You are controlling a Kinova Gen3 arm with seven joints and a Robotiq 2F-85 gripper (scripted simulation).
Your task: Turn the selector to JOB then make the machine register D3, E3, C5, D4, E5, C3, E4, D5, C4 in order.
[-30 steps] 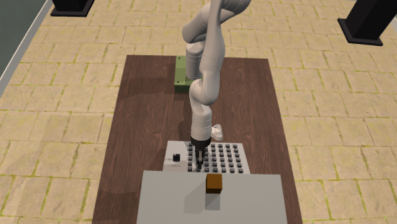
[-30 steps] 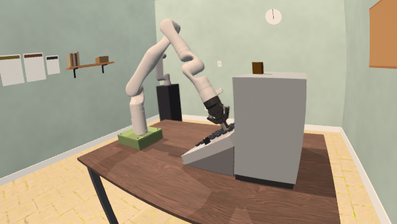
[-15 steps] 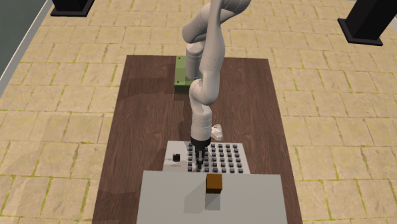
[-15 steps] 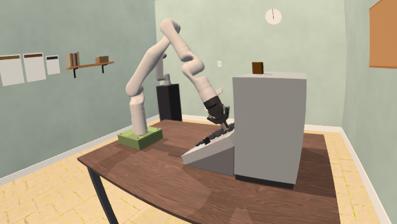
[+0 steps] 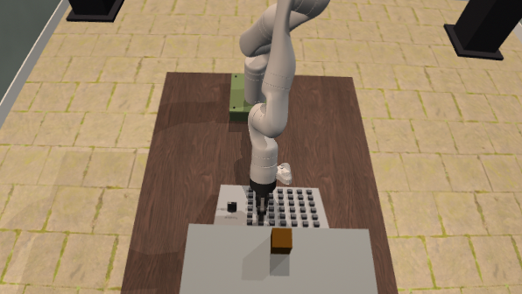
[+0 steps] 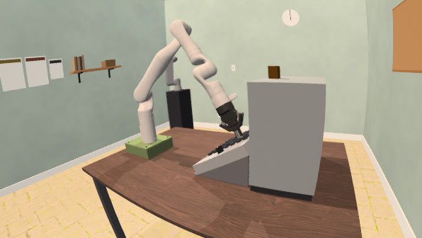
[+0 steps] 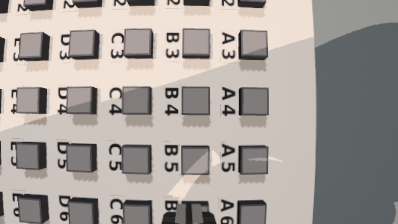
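The C5 key is 30 mm to the left of my hand, 30 mm below it and 20 mm behind it. Also, from my hand: C4 key: 70 mm to the left, 30 mm below, 20 mm behind; key D7: 50 mm below, 40 mm behind, 30 mm to the right; D5 key: 50 mm below, 50 mm behind, 30 mm to the left.
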